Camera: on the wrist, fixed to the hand. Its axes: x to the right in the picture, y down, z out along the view.
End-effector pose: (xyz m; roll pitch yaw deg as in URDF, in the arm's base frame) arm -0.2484 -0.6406 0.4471 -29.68 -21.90 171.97
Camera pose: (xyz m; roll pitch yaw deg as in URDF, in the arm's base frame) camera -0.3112 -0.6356 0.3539 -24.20 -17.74 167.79
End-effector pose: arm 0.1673 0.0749 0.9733 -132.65 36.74 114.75
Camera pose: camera 0.2522 0.1486 0.9759 -130.66 31.88 111.09
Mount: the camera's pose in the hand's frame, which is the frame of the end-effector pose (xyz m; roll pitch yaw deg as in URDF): 0.0236 0.0578 -0.0936 3.99 5.54 -1.43
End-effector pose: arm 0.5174 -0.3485 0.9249 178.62 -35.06 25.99
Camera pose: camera 0.5101 -0.4139 1.0162 -178.58 -40.55 28.04
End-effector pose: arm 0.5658 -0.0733 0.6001 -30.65 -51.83 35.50
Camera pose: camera 0.6469 -0.0130 0.5507 -22.00 -47.63 29.49
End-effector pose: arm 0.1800 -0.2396 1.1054 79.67 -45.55 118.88
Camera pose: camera 0.0961 -0.2997 1.1503 78.77 -42.93 125.98
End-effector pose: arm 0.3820 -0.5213 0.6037 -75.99 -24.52 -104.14
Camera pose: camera 0.2943 -0.5550 0.5419 -69.32 -24.43 -110.43
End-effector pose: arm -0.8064 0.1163 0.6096 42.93 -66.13 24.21
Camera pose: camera -0.8169 0.2279 0.6194 41.94 -60.98 29.84
